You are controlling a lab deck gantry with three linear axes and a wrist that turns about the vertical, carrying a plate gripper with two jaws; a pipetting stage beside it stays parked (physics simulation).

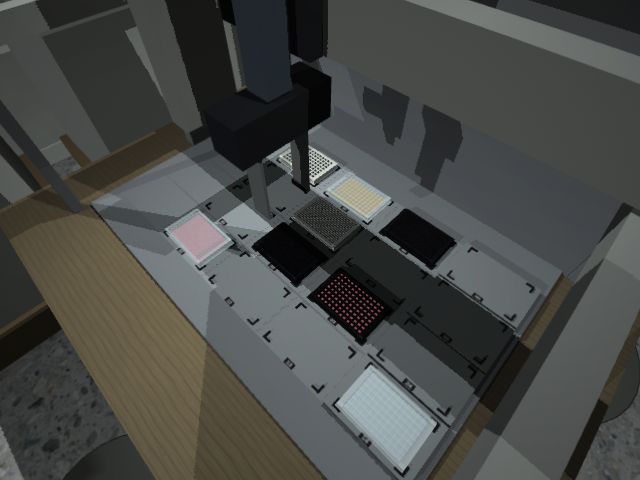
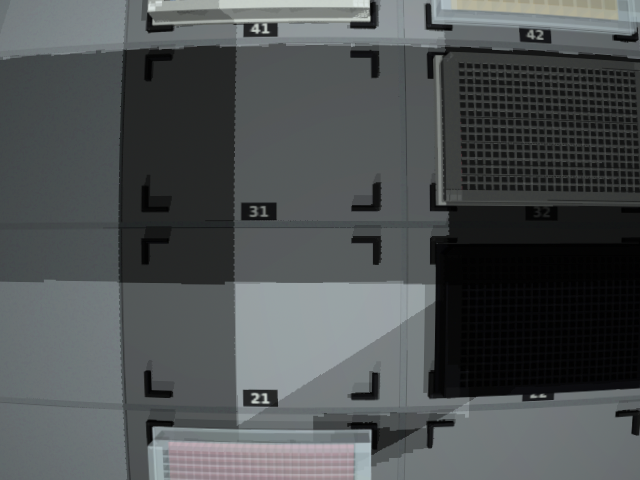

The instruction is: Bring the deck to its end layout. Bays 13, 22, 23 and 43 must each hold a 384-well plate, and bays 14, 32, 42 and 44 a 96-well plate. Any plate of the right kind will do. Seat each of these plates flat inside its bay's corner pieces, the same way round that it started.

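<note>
My gripper is open and empty above the area of bays 21 and 31. A black 384-well plate is in bay 22, and a grey 384-well plate in bay 32. A pink fine-welled plate is in bay 11. A black plate with red wells, 96-well, is in bay 23. A clear 96-well plate is in bay 14. A beige 96-well plate is in bay 42, a black fine-welled plate in bay 43.
A white 96-well plate is in bay 41. Bays 12, 13, 21, 24, 31, 33, 34 and 44 hold no plate. Corner pieces stand up around each bay. A dark back wall and a large grey beam border the deck.
</note>
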